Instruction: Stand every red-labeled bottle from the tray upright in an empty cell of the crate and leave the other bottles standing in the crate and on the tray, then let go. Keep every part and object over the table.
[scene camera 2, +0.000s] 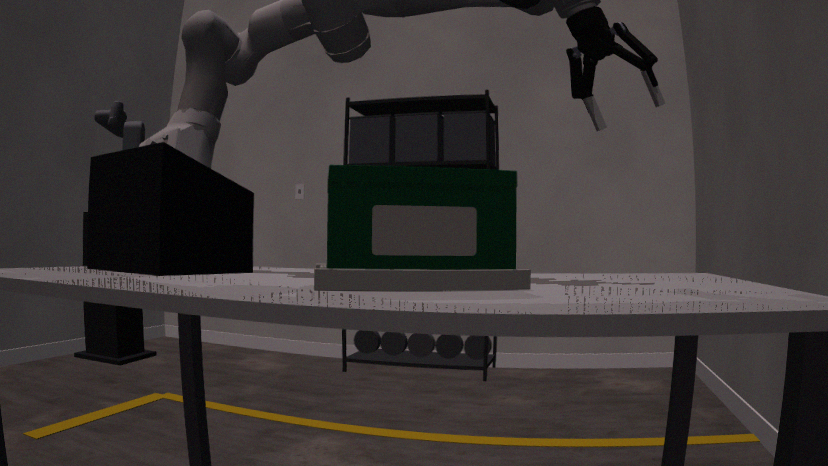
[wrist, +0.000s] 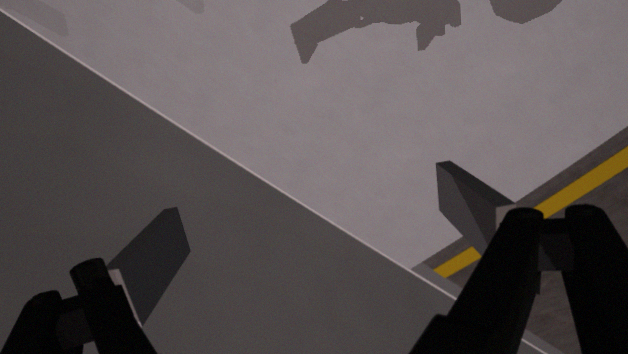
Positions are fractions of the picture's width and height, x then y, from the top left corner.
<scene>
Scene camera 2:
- my gripper: 0.76, 0.25
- low pale crate rail: 0.39, 0.60
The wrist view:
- my gripper: 0.49, 0.59
</scene>
